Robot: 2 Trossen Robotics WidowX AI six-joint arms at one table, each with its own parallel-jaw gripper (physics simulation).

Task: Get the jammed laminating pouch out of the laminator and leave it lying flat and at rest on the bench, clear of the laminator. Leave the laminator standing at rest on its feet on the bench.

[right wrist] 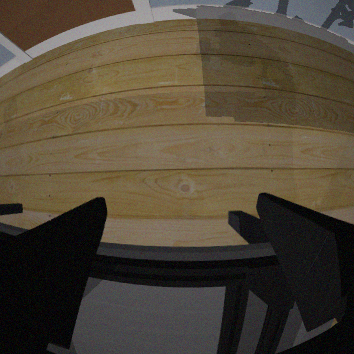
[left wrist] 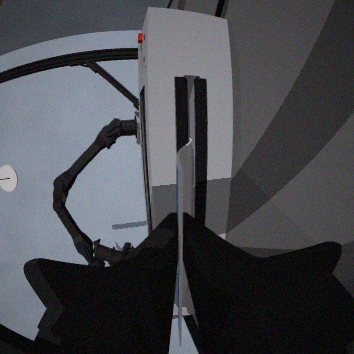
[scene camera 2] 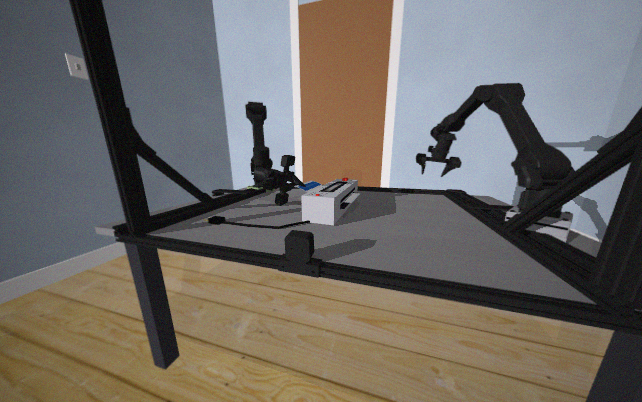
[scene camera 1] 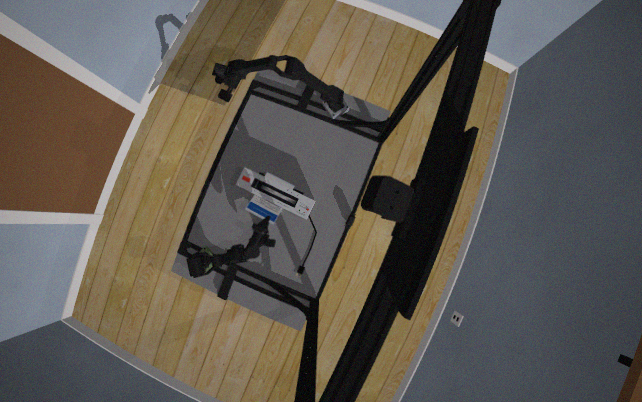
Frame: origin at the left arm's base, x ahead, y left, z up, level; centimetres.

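Seen in the pictures: left gripper, fingertip midpoint: (left wrist: 177, 219) (scene camera 2: 305, 186) (scene camera 1: 269, 215); right gripper, fingertip midpoint: (right wrist: 183, 203) (scene camera 2: 431, 175) (scene camera 1: 229, 89); left arm's base, link origin: (scene camera 2: 260, 186) (scene camera 1: 204, 260); right arm's base, link origin: (left wrist: 135, 126) (scene camera 2: 539, 212) (scene camera 1: 335, 104).
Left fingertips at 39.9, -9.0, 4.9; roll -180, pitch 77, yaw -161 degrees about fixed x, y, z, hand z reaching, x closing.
Note:
Offsets run from my left fingertips to a thing's top centre, as dx, dy, dz. "pt": to the spot under its first point. Level surfaces: height alone.
The white laminator @(pt +14.6, -8.6, +0.5) (scene camera 1: 304, 206) (scene camera 2: 318, 209) (left wrist: 192, 45) stands upright on the grey bench @(dz -7.5) (scene camera 1: 340, 155) (scene camera 2: 425, 250). The pouch (scene camera 1: 262, 211) (scene camera 2: 310, 185) (left wrist: 186, 172), white with a blue band, sticks out of its slot on the side facing the left arm; its inner edge looks curled at the slot in the left wrist view. My left gripper (scene camera 1: 268, 218) (scene camera 2: 302, 187) (left wrist: 177, 219) is shut on the pouch's outer part, close to the laminator. My right gripper (scene camera 1: 220, 83) (scene camera 2: 433, 174) (right wrist: 183, 203) is open and empty, raised away from the laminator. The pouch's part inside the slot is hidden.
A black cable @(pt +8.9, -21.0, -6.7) (scene camera 1: 315, 233) (scene camera 2: 280, 227) runs from the laminator to a plug @(-8.8, -28.4, -6.0) (scene camera 1: 300, 269) (scene camera 2: 216, 219) on the bench. Black rails (scene camera 1: 220, 150) (scene camera 2: 425, 290) edge the bench. A dark block (scene camera 2: 299, 247) stands on the near rail in scene camera 2.

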